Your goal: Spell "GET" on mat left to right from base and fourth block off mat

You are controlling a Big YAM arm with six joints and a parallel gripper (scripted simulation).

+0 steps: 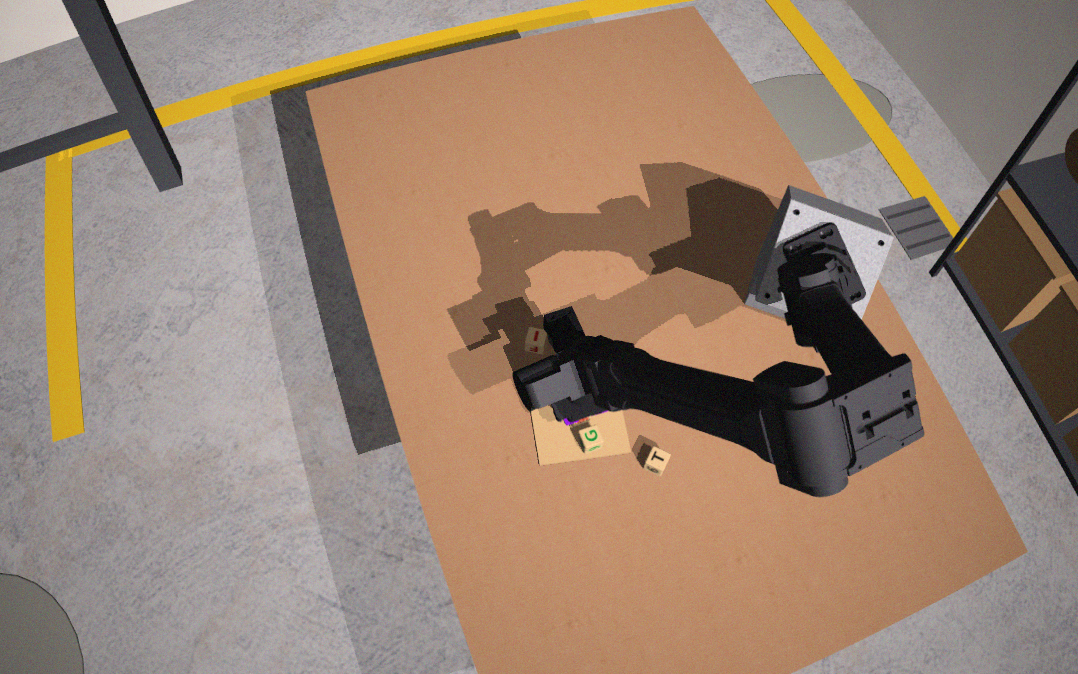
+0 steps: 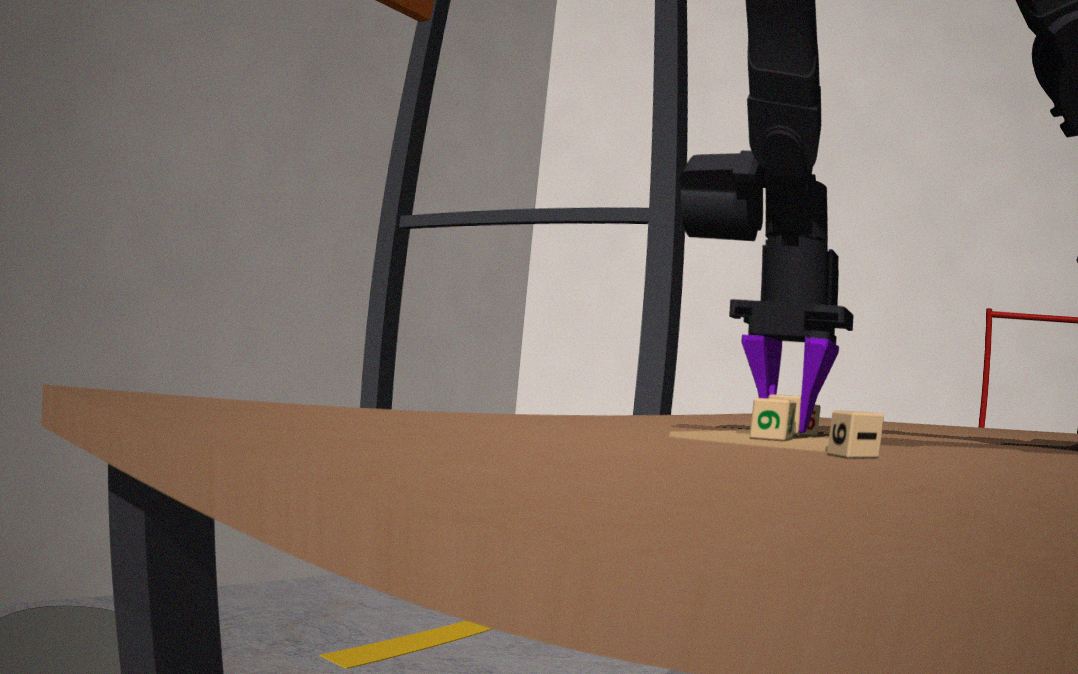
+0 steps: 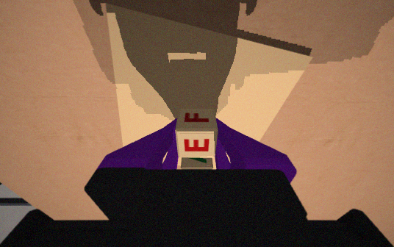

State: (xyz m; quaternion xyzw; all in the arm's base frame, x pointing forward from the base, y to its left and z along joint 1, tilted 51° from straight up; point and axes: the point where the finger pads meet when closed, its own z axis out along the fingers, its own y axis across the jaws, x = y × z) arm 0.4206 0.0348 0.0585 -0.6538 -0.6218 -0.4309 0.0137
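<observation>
The E block is 10 mm above my hand. The rest, counted from my hand: G block 50 mm to the left, 10 mm behind; square mat 10 mm below.
</observation>
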